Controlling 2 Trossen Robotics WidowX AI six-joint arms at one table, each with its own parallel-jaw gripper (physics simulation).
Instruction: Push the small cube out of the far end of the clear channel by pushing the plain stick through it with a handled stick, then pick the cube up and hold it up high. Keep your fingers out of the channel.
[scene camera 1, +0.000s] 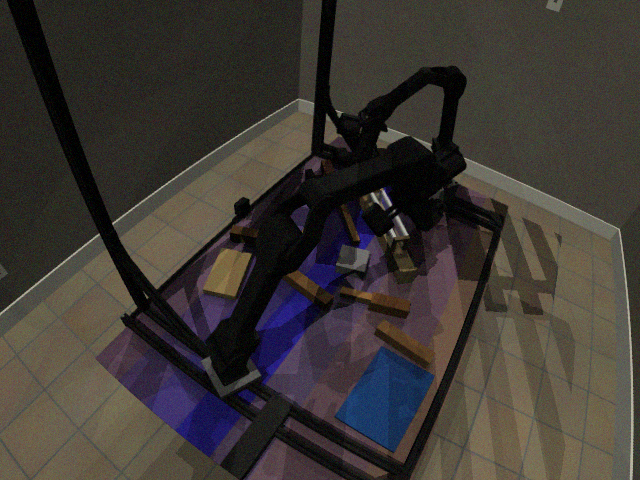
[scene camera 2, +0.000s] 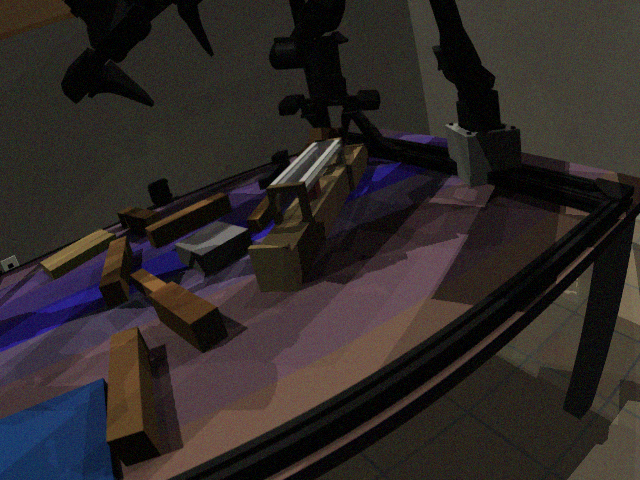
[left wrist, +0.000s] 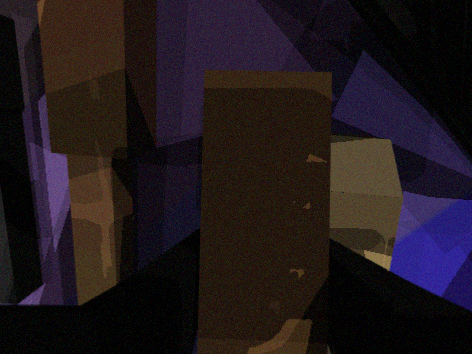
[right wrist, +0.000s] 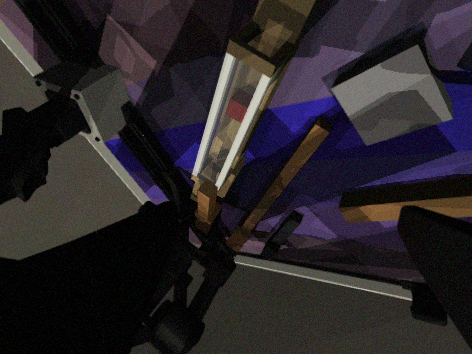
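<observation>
The clear channel (scene camera 1: 393, 215) (scene camera 2: 305, 164) (right wrist: 206, 131) has pale rails and rests on tan wooden supports. The small red cube (right wrist: 237, 110) shows inside it, between its ends. A tan shape lies lower in the channel; I cannot tell whether it is the plain stick. My left gripper (scene camera 2: 321, 127) (left wrist: 256, 241) is shut on the brown handled stick (left wrist: 265, 200) (right wrist: 206, 201), which is at the channel's end nearest that gripper. Its contact inside is hidden. My right gripper (scene camera 2: 182, 79) (right wrist: 285, 214) is open and empty, high above the table.
A thin brown stick (scene camera 1: 349, 222) (right wrist: 285, 185) lies beside the channel. A grey block (scene camera 1: 353, 258) (scene camera 2: 214, 245) (right wrist: 395, 95) lies nearby. Several brown blocks, a tan board (scene camera 1: 227, 273) and a blue mat (scene camera 1: 387, 400) (scene camera 2: 51, 434) are farther off. The right arm crosses above the table in scene camera 1.
</observation>
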